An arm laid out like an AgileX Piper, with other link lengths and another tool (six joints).
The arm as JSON. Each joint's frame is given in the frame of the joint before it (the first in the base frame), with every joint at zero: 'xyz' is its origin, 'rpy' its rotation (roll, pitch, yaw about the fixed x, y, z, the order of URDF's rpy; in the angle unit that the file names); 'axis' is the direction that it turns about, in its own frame. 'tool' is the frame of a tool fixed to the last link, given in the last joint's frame.
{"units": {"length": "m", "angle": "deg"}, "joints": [
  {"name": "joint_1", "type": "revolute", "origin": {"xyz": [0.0, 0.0, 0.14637], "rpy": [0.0, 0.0, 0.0]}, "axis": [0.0, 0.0, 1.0]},
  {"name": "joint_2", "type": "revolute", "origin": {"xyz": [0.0, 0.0, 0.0], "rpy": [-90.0, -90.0, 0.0]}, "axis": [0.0, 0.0, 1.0]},
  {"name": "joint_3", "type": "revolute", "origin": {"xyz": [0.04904, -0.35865, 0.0], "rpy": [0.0, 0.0, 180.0]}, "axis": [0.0, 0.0, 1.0]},
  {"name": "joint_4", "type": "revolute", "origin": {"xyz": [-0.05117, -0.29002, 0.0], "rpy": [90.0, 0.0, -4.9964]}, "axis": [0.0, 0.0, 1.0]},
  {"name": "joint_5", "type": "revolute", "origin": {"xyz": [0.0, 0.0, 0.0], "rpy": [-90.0, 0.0, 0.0]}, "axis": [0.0, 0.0, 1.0]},
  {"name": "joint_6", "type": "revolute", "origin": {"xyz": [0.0, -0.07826, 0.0], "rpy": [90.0, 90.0, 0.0]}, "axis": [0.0, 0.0, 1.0]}
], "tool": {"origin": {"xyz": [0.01, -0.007, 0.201], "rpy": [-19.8, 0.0, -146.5]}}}
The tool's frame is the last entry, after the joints.
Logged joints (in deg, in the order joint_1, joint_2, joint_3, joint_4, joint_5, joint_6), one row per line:
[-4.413 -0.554 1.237 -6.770 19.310 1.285]
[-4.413 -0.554 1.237 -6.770 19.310 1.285]
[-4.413 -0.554 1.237 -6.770 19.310 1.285]
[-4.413 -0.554 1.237 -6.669 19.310 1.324]
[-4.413 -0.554 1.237 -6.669 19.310 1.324]
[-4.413 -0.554 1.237 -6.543 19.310 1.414]
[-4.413 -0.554 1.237 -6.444 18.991 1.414]
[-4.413 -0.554 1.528 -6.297 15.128 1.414]
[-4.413 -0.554 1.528 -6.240 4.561 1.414]
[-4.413 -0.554 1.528 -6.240 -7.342 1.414]
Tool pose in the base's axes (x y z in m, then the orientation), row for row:
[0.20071 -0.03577 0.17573 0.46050 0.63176 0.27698 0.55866]
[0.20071 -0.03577 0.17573 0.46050 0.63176 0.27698 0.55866]
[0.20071 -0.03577 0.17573 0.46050 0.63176 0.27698 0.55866]
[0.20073 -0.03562 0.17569 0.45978 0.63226 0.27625 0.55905]
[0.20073 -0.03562 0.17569 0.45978 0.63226 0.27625 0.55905]
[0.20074 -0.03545 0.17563 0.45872 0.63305 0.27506 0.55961]
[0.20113 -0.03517 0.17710 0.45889 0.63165 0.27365 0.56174]
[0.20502 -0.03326 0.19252 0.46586 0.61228 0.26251 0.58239]
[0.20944 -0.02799 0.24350 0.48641 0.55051 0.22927 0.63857]
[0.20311 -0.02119 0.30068 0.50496 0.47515 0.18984 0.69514]
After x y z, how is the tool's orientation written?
As a quaternion, w x y z.
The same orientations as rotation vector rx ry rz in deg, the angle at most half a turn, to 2 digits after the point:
[89.08 39.05 78.77]
[89.08 39.05 78.77]
[89.08 39.05 78.77]
[89.18 38.96 78.85]
[89.18 38.96 78.85]
[89.33 38.81 78.97]
[89.13 38.61 79.26]
[86.13 36.93 81.92]
[76.74 31.96 89.01]
[65.70 26.25 96.11]

